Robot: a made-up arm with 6 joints.
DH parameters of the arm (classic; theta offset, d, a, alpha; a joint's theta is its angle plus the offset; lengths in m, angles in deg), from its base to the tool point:
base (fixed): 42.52 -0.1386 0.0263 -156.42
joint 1: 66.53 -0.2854 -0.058 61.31
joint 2: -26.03 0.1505 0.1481 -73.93
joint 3: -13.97 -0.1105 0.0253 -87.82
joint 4: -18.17 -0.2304 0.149 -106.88
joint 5: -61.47 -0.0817 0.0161 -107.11
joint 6: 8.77 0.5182 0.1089 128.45
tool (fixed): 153.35 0.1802 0 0
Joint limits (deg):
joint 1: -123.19..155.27
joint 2: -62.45..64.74
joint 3: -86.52..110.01
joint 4: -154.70..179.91
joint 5: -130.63..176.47
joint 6: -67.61..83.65
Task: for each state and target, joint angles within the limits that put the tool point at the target. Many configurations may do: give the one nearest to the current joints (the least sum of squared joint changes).
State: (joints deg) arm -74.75 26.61 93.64 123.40 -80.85 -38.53
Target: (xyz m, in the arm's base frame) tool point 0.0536 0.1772 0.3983
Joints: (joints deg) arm -52.26 56.38 103.18 128.32 -99.90 -33.19
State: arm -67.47 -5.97 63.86 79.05 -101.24 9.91
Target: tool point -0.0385 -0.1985 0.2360
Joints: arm -62.32 -11.18 77.11 85.07 -105.01 4.28
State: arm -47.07 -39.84 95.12 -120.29 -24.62 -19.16
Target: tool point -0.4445 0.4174 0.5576
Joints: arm -64.39 -52.12 103.25 -141.67 -2.74 -24.99
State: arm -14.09 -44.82 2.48 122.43 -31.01 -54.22
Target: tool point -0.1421 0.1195 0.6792
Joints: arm 0.44 -22.86 0.94 119.93 -56.10 -44.57
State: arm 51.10 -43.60 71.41 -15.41 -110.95 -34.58
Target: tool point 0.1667 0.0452 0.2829
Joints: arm 79.03 -49.70 50.93 -10.54 -130.63 -28.95
